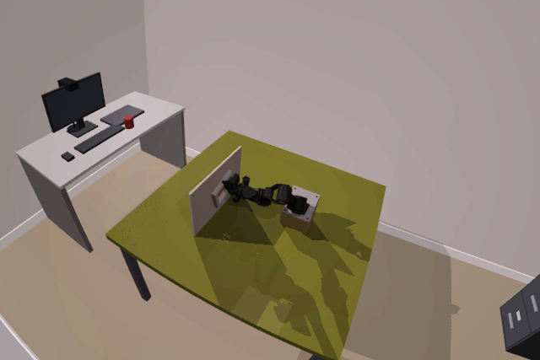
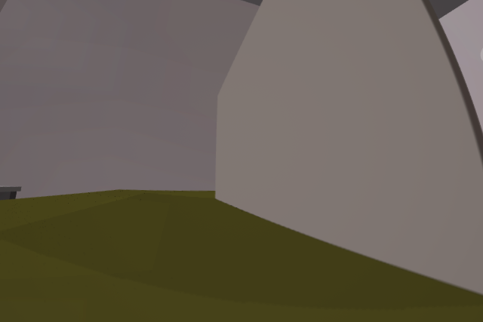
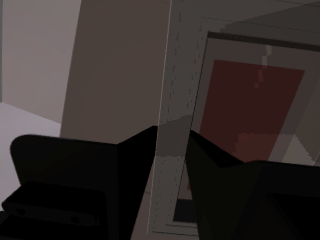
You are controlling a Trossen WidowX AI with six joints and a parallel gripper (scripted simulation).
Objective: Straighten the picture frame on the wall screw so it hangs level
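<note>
My gripper tip is now 5 cm above the picture frame, 1 cm to the left of it and 1 cm short of it. Round my gripper tip: wall panel: 6 cm below, 2 cm ahead.
</note>
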